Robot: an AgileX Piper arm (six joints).
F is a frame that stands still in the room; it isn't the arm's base.
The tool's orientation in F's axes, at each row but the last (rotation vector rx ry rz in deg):
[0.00, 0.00, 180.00]
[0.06, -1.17, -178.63]
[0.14, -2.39, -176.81]
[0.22, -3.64, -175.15]
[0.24, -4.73, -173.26]
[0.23, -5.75, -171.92]
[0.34, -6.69, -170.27]
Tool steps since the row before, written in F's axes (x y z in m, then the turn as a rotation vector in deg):
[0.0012, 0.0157, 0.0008, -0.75, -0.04, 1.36]
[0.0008, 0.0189, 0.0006, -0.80, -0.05, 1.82]
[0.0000, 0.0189, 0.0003, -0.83, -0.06, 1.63]
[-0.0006, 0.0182, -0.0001, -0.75, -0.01, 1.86]
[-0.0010, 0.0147, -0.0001, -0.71, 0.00, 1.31]
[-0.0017, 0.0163, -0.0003, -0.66, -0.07, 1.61]
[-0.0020, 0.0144, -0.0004, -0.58, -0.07, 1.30]
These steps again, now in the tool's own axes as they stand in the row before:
[-0.0012, -0.0157, 0.0008, 0.75, 0.04, 1.36]
[-0.0013, -0.0189, 0.0008, 0.80, 0.05, 1.82]
[-0.0010, -0.0189, 0.0008, 0.83, 0.06, 1.63]
[-0.0009, -0.0182, 0.0007, 0.75, 0.02, 1.86]
[-0.0007, -0.0147, 0.0007, 0.71, -0.01, 1.31]
[-0.0006, -0.0164, 0.0008, 0.67, 0.08, 1.61]
[-0.0004, -0.0145, 0.0007, 0.59, 0.07, 1.30]

